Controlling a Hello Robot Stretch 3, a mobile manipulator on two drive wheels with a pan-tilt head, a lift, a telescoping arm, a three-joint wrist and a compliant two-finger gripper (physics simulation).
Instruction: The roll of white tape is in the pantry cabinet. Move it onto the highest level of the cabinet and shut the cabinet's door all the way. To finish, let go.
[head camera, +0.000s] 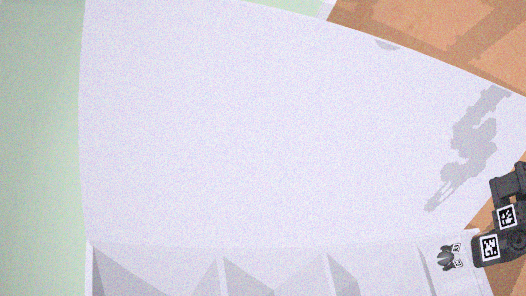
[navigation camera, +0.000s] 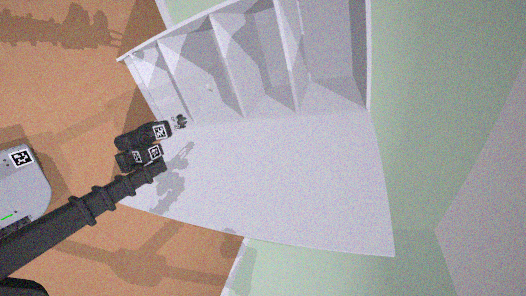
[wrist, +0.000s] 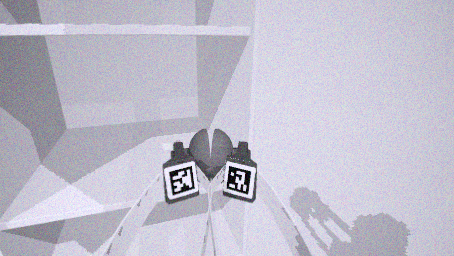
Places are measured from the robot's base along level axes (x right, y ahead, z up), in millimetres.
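Pixels of known places: gripper, fingertip midpoint: (head camera: 439, 259) (navigation camera: 185, 120).
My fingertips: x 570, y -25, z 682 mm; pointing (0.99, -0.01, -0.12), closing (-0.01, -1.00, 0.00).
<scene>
Ahead of a thing's pixels: the offset from my fingertips to its top centre. "pt": to the spot under its first point. Level surfaces: height alone.
The white pantry cabinet (head camera: 221, 277) (navigation camera: 369, 55) (wrist: 125, 29) appears sideways in the head and navigation views. Its large white door {pt dx +2, dy -264, dz +435 mm} (head camera: 240, 125) (navigation camera: 290, 185) (wrist: 350, 95) stands wide open. A tiny pale object, probably the roll of white tape {dx +548, dy +138, dz -243 mm} (navigation camera: 209, 87) (wrist: 167, 146), lies on a low shelf. In the wrist view it is partly hidden behind the left fingertip. The tape does not show in the head view. My gripper (head camera: 446, 258) (navigation camera: 180, 121) (wrist: 211, 147) is shut, its fingertips meeting with nothing seen between them. It is in front of the low part of the cabinet, near the door side.
The black telescoping arm (navigation camera: 75, 210) reaches in from the lower left in the navigation view, near the robot's grey base (navigation camera: 25, 190). Orange floor {dz -681 mm} (head camera: 425, 30) (navigation camera: 75, 75) and a pale green wall (head camera: 40, 125) (navigation camera: 430, 100) surround the cabinet. The arm's shadow falls on the door.
</scene>
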